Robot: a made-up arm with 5 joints. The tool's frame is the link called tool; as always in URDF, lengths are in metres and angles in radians. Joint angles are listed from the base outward.
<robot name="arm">
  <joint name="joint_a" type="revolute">
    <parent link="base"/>
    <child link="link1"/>
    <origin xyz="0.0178 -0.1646 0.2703" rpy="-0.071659 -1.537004 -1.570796"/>
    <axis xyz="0 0 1"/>
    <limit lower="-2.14" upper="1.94"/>
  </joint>
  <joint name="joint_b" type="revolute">
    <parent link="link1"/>
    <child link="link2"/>
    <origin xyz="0.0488 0.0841 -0.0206" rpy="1.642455 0 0"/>
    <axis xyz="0 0 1"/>
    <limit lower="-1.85" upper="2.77"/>
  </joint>
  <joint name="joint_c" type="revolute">
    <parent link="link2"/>
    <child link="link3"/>
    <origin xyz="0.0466 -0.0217 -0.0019" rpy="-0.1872 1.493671 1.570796"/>
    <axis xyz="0 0 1"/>
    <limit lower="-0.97" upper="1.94"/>
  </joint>
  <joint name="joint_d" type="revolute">
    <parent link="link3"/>
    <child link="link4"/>
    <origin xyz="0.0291 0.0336 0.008" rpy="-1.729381 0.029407 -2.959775"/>
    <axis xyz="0 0 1"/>
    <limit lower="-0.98" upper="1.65"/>
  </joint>
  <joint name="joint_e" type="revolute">
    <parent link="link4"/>
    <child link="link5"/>
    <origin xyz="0.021 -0.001 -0.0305" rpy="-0.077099 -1.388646 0"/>
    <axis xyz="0 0 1"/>
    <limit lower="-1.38" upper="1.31"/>
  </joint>
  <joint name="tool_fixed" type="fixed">
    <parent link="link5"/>
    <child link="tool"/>
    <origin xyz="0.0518 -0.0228 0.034" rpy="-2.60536 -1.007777 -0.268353"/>
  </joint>
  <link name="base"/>
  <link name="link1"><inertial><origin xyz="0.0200 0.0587 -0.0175"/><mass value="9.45"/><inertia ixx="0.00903" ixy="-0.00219" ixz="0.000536" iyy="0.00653" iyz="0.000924" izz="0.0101"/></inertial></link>
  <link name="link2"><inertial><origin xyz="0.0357 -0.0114 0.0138"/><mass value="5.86"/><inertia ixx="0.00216" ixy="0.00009" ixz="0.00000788" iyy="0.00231" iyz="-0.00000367" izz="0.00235"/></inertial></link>
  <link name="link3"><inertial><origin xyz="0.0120 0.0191 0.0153"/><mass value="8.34"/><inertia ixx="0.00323" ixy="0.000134" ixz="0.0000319" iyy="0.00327" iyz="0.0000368" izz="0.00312"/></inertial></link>
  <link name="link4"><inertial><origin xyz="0.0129 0.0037 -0.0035"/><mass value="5.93"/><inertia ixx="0.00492" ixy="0" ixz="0" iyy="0.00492" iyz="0" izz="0.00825"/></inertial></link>
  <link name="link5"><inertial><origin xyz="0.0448 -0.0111 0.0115"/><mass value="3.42"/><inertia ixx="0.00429" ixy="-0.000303" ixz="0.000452" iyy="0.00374" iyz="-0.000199" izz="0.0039"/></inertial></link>
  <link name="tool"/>
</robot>
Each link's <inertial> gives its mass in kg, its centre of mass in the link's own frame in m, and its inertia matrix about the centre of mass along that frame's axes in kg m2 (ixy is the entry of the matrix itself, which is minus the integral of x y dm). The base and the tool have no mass. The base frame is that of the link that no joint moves.
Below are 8 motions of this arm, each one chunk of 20 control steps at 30 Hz.
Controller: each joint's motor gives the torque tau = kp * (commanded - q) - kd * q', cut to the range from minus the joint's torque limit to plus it. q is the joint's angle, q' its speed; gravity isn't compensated. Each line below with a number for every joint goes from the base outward.
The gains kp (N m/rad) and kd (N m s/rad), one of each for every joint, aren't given. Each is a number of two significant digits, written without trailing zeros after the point. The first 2 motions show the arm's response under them.
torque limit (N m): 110 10 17 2.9 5.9
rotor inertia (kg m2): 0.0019 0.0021 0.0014 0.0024 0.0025
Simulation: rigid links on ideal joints. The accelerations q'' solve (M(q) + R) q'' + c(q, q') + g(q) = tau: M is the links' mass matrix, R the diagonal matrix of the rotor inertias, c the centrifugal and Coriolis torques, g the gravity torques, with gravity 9.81 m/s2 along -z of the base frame. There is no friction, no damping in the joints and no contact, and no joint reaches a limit. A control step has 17 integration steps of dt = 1/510 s. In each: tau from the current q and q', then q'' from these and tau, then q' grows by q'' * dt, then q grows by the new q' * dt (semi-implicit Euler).
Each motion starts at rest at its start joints. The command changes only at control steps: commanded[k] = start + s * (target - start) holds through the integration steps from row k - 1 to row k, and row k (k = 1, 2, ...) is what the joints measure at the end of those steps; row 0 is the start. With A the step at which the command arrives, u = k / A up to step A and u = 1 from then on. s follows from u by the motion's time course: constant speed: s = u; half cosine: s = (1 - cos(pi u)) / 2; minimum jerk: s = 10 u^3 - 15 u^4 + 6 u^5; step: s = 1 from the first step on.
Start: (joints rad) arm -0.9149 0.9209 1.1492 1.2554 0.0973
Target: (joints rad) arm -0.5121 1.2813 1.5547 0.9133 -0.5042
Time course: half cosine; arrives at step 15
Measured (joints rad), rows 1 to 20:
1: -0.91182 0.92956 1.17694 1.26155 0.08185
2: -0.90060 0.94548 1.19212 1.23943 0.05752
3: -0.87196 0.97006 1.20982 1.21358 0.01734
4: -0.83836 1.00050 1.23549 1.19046 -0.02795
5: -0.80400 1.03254 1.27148 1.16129 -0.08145
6: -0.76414 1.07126 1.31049 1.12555 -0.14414
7: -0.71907 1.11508 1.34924 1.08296 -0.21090
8: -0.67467 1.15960 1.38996 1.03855 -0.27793
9: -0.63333 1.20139 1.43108 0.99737 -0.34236
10: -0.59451 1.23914 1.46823 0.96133 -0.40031
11: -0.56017 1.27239 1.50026 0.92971 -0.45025
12: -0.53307 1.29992 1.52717 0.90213 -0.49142
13: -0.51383 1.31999 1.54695 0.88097 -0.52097
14: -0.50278 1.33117 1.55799 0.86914 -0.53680
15: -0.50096 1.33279 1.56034 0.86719 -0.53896
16: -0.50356 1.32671 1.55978 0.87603 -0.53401
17: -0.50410 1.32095 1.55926 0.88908 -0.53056
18: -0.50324 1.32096 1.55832 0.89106 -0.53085
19: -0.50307 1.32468 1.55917 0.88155 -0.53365
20: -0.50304 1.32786 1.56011 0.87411 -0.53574
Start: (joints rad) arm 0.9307 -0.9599 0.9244 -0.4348 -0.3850
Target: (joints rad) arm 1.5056 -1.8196 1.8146 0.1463 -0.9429
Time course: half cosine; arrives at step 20
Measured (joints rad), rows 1 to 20:
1: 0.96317 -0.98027 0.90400 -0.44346 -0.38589
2: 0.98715 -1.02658 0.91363 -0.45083 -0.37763
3: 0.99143 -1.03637 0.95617 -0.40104 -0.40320
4: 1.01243 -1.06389 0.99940 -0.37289 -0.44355
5: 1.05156 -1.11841 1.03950 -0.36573 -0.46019
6: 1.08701 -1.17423 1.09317 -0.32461 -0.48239
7: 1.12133 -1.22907 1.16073 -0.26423 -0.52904
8: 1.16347 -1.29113 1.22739 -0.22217 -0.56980
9: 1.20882 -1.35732 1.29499 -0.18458 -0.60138
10: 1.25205 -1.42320 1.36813 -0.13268 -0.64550
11: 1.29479 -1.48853 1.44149 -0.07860 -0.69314
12: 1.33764 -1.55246 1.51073 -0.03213 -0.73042
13: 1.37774 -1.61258 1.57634 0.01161 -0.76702
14: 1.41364 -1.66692 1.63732 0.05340 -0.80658
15: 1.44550 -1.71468 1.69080 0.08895 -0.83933
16: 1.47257 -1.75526 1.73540 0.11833 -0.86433
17: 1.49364 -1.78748 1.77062 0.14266 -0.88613
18: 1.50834 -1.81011 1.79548 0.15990 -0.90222
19: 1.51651 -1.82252 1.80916 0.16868 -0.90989
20: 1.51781 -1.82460 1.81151 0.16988 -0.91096
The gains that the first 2 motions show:
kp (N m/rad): 910 130 160 35 42
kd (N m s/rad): 5.5 1.1 1.1 0.29 0.22
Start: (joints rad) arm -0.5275 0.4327 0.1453 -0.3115 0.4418
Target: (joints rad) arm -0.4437 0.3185 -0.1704 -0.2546 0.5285
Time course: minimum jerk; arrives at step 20
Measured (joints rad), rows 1 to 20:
1: -0.51383 0.42830 0.17215 -0.32631 0.44260
2: -0.50421 0.42232 0.15906 -0.33843 0.43014
3: -0.50944 0.42751 0.15351 -0.32864 0.43375
4: -0.51240 0.42192 0.14537 -0.32415 0.44882
5: -0.50380 0.41301 0.12816 -0.32147 0.45366
6: -0.49408 0.40626 0.10789 -0.31738 0.45009
7: -0.48966 0.39910 0.08456 -0.31578 0.45803
8: -0.48484 0.38888 0.05847 -0.31152 0.47174
9: -0.47547 0.37698 0.02978 -0.30304 0.47949
10: -0.46526 0.36564 0.00023 -0.29640 0.48582
11: -0.45772 0.35488 -0.02858 -0.29285 0.49508
12: -0.45123 0.34465 -0.05603 -0.28853 0.50435
13: -0.44387 0.33504 -0.08107 -0.28286 0.51142
14: -0.43698 0.32639 -0.10253 -0.27822 0.51748
15: -0.43224 0.31947 -0.11988 -0.27530 0.52301
16: -0.42922 0.31470 -0.13290 -0.27330 0.52687
17: -0.42690 0.31161 -0.14144 -0.27192 0.52888
18: -0.42540 0.30974 -0.14587 -0.27123 0.52996
19: -0.42511 0.30906 -0.14729 -0.27107 0.53047
20: -0.42551 0.30930 -0.14725 -0.27137 0.53028

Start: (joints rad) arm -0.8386 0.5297 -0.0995 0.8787 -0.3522
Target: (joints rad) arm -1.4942 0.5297 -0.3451 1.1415 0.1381
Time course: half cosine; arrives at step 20
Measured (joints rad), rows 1 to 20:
1: -0.83867 0.52933 -0.06677 0.86727 -0.38826
2: -0.85011 0.52673 -0.07915 0.84032 -0.38858
3: -0.87763 0.53356 -0.09017 0.85787 -0.35121
4: -0.91094 0.52950 -0.09845 0.89137 -0.32838
5: -0.94489 0.52728 -0.11267 0.90239 -0.30626
6: -0.98564 0.53070 -0.12715 0.90595 -0.27538
7: -1.03512 0.53106 -0.14465 0.92247 -0.24143
8: -1.08739 0.53028 -0.16342 0.94691 -0.20341
9: -1.13909 0.53049 -0.18269 0.96757 -0.16391
10: -1.19194 0.53086 -0.20235 0.98504 -0.12630
11: -1.24626 0.53117 -0.22243 1.00347 -0.08843
12: -1.29890 0.53159 -0.24218 1.02274 -0.05088
13: -1.34727 0.53189 -0.26057 1.04085 -0.01635
14: -1.39115 0.53197 -0.27732 1.05705 0.01515
15: -1.43046 0.53207 -0.29240 1.07148 0.04321
16: -1.46378 0.53238 -0.30533 1.08353 0.06616
17: -1.48958 0.53267 -0.31539 1.09267 0.08384
18: -1.50736 0.53268 -0.32232 1.09933 0.09661
19: -1.51712 0.53260 -0.32619 1.10354 0.10373
20: -1.51867 0.53266 -0.32693 1.10441 0.10450

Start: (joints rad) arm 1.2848 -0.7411 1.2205 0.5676 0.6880
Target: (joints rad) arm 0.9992 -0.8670 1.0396 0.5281 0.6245
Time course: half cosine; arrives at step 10
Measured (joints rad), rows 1 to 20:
1: 1.29941 -0.74897 1.18208 0.56329 0.67530
2: 1.27986 -0.78855 1.15875 0.59018 0.68023
3: 1.23601 -0.79838 1.14943 0.62998 0.69278
4: 1.19602 -0.80747 1.12072 0.59155 0.66352
5: 1.15214 -0.82004 1.09170 0.55241 0.64264
6: 1.10590 -0.83898 1.06843 0.55700 0.64480
7: 1.06979 -0.86598 1.04183 0.57202 0.64227
8: 1.04309 -0.88713 1.02048 0.57722 0.63908
9: 1.02523 -0.89353 1.01157 0.57034 0.63678
10: 1.02124 -0.89077 1.01061 0.55599 0.63081
11: 1.02401 -0.89103 1.01066 0.54867 0.63250
12: 1.02429 -0.89564 1.00989 0.55880 0.63873
13: 1.02401 -0.89805 1.00938 0.56990 0.63888
14: 1.02424 -0.89729 1.00917 0.56592 0.63743
15: 1.02386 -0.89448 1.01016 0.55801 0.63620
16: 1.02342 -0.89303 1.01048 0.55606 0.63453
17: 1.02371 -0.89425 1.00998 0.55895 0.63535
18: 1.02412 -0.89613 1.00969 0.56261 0.63772
19: 1.02410 -0.89649 1.00965 0.56368 0.63781
20: 1.02387 -0.89539 1.00981 0.56142 0.63629

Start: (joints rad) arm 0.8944 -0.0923 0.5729 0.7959 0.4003
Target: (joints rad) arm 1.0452 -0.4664 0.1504 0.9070 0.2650
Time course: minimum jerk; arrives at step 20
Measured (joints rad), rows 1 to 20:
1: 0.92503 -0.10109 0.54541 0.80042 0.40674
2: 0.94246 -0.13986 0.53490 0.84936 0.44406
3: 0.93199 -0.15244 0.53852 0.90090 0.45956
4: 0.93241 -0.14210 0.51745 0.87705 0.41196
5: 0.94250 -0.14950 0.49854 0.80751 0.38985
6: 0.95141 -0.17647 0.47721 0.81783 0.39846
7: 0.96415 -0.21508 0.44044 0.87573 0.39834
8: 0.98025 -0.25292 0.40336 0.90004 0.39281
9: 0.99306 -0.28415 0.36836 0.89029 0.37946
10: 1.00416 -0.31174 0.32947 0.88588 0.35532
11: 1.01745 -0.34443 0.28958 0.89808 0.34099
12: 1.03257 -0.38255 0.25338 0.91756 0.33957
13: 1.04602 -0.41693 0.22048 0.93332 0.33439
14: 1.05544 -0.44148 0.19156 0.93885 0.32188
15: 1.06211 -0.45869 0.16822 0.93786 0.30988
16: 1.06800 -0.47344 0.15106 0.93951 0.30378
17: 1.07280 -0.48583 0.13992 0.94596 0.30341
18: 1.07525 -0.49278 0.13398 0.95108 0.30387
19: 1.07532 -0.49356 0.13195 0.95017 0.30171
20: 1.07440 -0.49139 0.13198 0.94585 0.29882

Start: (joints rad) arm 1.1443 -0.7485 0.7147 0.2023 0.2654
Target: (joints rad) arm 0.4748 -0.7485 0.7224 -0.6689 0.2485
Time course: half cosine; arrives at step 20
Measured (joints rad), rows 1 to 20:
1: 1.16555 -0.75678 0.68128 0.20227 0.26753
2: 1.16020 -0.79346 0.68160 0.21237 0.29720
3: 1.12607 -0.78332 0.68972 0.22108 0.30864
4: 1.09431 -0.76655 0.68792 0.15113 0.26929
5: 1.06207 -0.76326 0.69111 0.05560 0.26091
6: 1.02074 -0.76791 0.69177 0.01533 0.27490
7: 0.97487 -0.77634 0.69198 -0.00904 0.27753
8: 0.92702 -0.77957 0.69309 -0.07309 0.27635
9: 0.87519 -0.77546 0.69535 -0.16131 0.26856
10: 0.82144 -0.77147 0.69758 -0.24101 0.25788
11: 0.76980 -0.77374 0.69915 -0.30712 0.25775
12: 0.72057 -0.77891 0.70021 -0.36639 0.26117
13: 0.67305 -0.78074 0.70171 -0.42709 0.25812
14: 0.62892 -0.77918 0.70366 -0.49131 0.25238
15: 0.59049 -0.77846 0.70516 -0.54930 0.24868
16: 0.55858 -0.78016 0.70611 -0.59232 0.24747
17: 0.53335 -0.78232 0.70689 -0.62281 0.24768
18: 0.51542 -0.78326 0.70752 -0.64646 0.24709
19: 0.50557 -0.78337 0.70784 -0.66308 0.24516
20: 0.50406 -0.78371 0.70777 -0.66826 0.24403

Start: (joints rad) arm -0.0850 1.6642 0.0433 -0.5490 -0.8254
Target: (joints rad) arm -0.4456 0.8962 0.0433 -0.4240 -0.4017
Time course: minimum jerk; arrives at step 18
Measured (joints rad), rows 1 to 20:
1: -0.05893 1.69191 0.04702 -0.55387 -0.82182
2: -0.04507 1.71396 0.02020 -0.55666 -0.84495
3: -0.06629 1.68162 0.03221 -0.56662 -0.82114
4: -0.09766 1.62498 0.04557 -0.55493 -0.79039
5: -0.11619 1.57942 0.04420 -0.53186 -0.76710
6: -0.13654 1.53127 0.03798 -0.52343 -0.74413
7: -0.17319 1.45996 0.04166 -0.52656 -0.70955
8: -0.21716 1.37204 0.04884 -0.51723 -0.66160
9: -0.25620 1.28738 0.05099 -0.49195 -0.61275
10: -0.29141 1.20964 0.05154 -0.47216 -0.57500
11: -0.32741 1.13447 0.05424 -0.46762 -0.53992
12: -0.36139 1.06436 0.05683 -0.46277 -0.50016
13: -0.38827 1.00592 0.05825 -0.44721 -0.46629
14: -0.40721 0.96292 0.05930 -0.43303 -0.44574
15: -0.41978 0.93490 0.05992 -0.43106 -0.43372
16: -0.42669 0.91976 0.06017 -0.43411 -0.42686
17: -0.42842 0.91490 0.06017 -0.43339 -0.42567
18: -0.42711 0.91605 0.05989 -0.43165 -0.42848
19: -0.42620 0.91743 0.05963 -0.43349 -0.43116
20: -0.42682 0.91713 0.05983 -0.43574 -0.43013

